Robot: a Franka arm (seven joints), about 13 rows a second.
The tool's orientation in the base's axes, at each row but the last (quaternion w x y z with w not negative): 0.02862, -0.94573, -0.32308, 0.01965; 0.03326, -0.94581, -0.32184, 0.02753; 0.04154, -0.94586, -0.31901, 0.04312; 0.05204, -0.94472, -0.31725, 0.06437; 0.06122, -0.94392, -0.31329, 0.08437; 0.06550, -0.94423, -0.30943, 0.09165; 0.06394, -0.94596, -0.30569, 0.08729; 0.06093, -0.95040, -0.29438, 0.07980; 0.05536, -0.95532, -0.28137, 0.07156; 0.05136, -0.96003, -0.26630, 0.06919
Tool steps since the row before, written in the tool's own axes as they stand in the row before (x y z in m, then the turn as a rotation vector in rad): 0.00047, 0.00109, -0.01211, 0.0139, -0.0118, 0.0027; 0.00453, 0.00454, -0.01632, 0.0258, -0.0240, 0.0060; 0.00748, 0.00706, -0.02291, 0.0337, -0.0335, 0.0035; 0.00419, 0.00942, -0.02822, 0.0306, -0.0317, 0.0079; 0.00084, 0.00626, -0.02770, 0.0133, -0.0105, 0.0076; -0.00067, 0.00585, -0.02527, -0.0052, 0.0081, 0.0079; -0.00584, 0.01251, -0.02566, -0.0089, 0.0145, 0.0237; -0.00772, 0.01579, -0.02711, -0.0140, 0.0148, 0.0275; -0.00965, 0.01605, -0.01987, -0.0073, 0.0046, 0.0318; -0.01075, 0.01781, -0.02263, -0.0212, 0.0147, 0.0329
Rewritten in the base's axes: 0.00171, -0.00107, 0.01200, 0.0036, 0.0179, -0.0022; 0.00754, -0.00156, 0.01575, 0.0054, 0.0350, -0.0048; 0.01264, -0.00223, 0.02158, 0.0062, 0.0472, -0.0018; 0.01326, -0.00656, 0.02615, 0.0042, 0.0441, -0.0061; 0.00978, -0.00622, 0.02594, 0.0029, 0.0168, -0.0073; 0.00822, -0.00677, 0.02366, -0.0012, -0.0091, -0.0085; 0.00768, -0.01525, 0.02361, -0.0037, -0.0153, -0.0246; 0.00748, -0.01920, 0.02489, -0.0084, -0.0182, -0.0277; 0.00381, -0.01998, 0.01822, -0.0090, -0.0057, -0.0312; 0.00348, -0.02216, 0.02102, -0.0158, -0.0215, -0.0322
